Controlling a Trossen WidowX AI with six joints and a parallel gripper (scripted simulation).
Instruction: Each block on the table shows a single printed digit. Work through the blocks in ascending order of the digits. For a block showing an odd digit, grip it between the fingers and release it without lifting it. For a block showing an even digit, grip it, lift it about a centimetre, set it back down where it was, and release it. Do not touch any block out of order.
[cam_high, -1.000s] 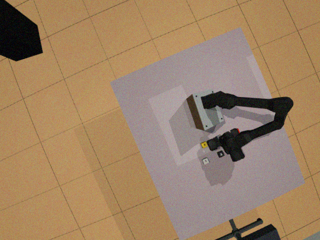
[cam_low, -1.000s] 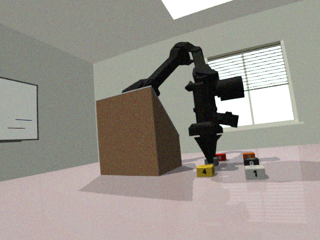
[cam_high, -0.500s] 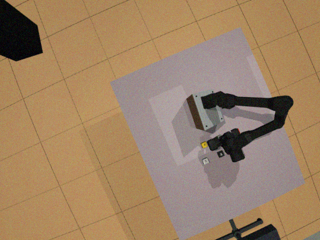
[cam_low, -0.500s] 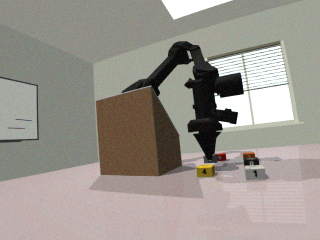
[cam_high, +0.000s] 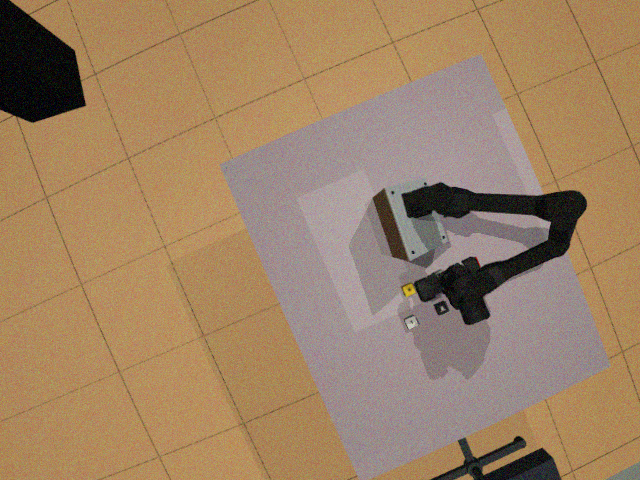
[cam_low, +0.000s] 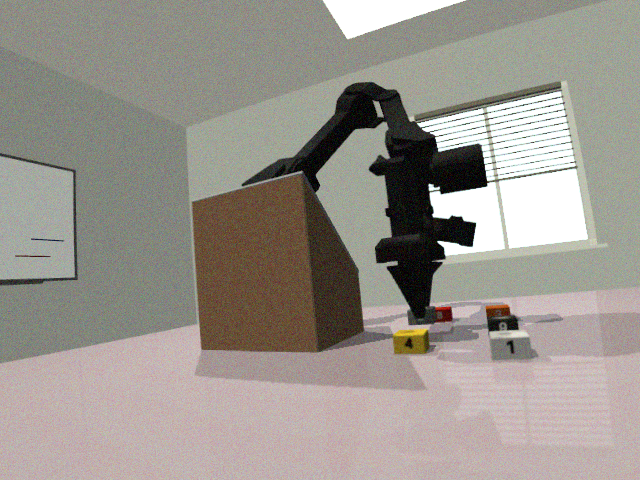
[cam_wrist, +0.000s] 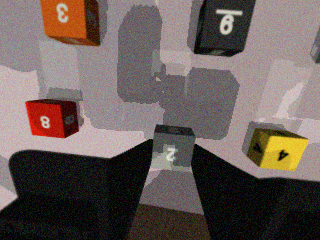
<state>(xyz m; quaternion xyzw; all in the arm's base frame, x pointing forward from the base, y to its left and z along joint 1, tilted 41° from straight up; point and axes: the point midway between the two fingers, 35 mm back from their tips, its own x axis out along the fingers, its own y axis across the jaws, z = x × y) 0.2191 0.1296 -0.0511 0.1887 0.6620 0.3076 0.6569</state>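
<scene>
Right now my gripper tip is 100 mm to the right of the orange 3 block, 80 mm short of it and 10 mm above it. The rest, counted from my gripper tip: yellow 4 block 100 mm to the right, 20 mm ahead, 10 mm below; then grey 2 block right at my gripper tip; then black 9 block 100 mm ahead, 10 mm to the right, 10 mm below.
</scene>
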